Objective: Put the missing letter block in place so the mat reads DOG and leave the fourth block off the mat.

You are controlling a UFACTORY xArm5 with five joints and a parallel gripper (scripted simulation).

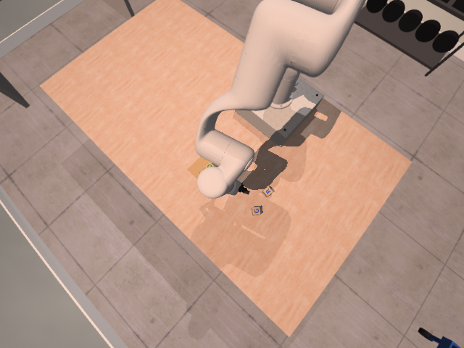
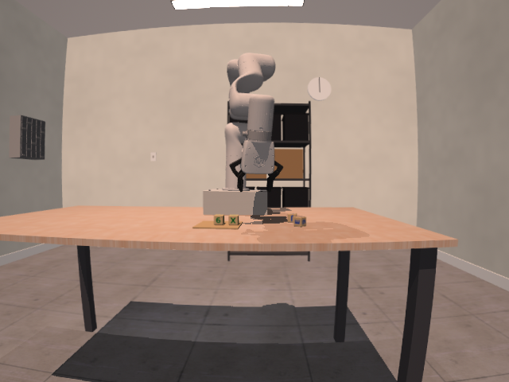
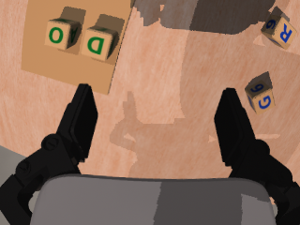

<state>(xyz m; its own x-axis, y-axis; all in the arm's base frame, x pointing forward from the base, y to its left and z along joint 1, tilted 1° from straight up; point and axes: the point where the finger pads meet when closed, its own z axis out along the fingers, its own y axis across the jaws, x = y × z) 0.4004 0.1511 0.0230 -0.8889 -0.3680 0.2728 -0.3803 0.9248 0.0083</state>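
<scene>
Now: hand 2 cm past the blue-lettered block, 14 cm to the right of it and 11 cm above it. The rest, counted from my hand: mat: 1 cm ahead, 12 cm to the right, 12 cm below.
</scene>
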